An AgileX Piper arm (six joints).
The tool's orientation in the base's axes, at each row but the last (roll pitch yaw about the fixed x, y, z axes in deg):
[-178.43 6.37 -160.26]
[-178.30 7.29 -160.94]
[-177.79 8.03 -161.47]
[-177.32 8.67 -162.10]
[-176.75 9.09 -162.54]
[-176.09 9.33 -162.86]
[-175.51 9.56 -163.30]
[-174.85 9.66 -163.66]
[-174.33 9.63 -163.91]
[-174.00 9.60 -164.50]
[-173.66 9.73 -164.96]
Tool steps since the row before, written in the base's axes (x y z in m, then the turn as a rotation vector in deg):
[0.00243 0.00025 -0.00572 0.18 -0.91 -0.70]
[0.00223 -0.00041 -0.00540 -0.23 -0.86 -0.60]
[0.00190 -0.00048 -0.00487 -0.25 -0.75 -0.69]
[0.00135 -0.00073 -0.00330 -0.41 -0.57 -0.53]
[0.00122 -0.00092 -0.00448 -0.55 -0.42 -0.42]
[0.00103 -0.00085 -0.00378 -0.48 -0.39 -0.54]
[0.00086 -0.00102 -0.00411 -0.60 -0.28 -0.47]
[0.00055 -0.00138 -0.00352 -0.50 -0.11 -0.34]
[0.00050 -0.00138 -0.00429 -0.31 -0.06 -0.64]
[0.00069 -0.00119 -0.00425 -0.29 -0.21 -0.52]
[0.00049 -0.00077 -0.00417 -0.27 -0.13 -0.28]
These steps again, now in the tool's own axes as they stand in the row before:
[-0.00172 -0.00042 0.00596 0.21 -0.90 0.71]
[-0.00127 -0.00095 0.00564 0.57 -0.72 0.55]
[-0.00095 -0.00086 0.00509 0.57 -0.61 0.64]
[-0.00055 -0.00095 0.00347 0.64 -0.40 0.46]
[-0.00017 -0.00098 0.00463 0.71 -0.22 0.32]
[-0.00011 -0.00085 0.00392 0.65 -0.20 0.45]
[0.00016 -0.00090 0.00422 0.72 -0.07 0.36]
[0.00045 -0.00116 0.00361 0.56 0.06 0.25]
[0.00062 -0.00104 0.00437 0.42 0.09 0.57]
[0.00037 -0.00088 0.00436 0.42 -0.08 0.47]
[0.00044 -0.00041 0.00423 0.34 -0.03 0.23]

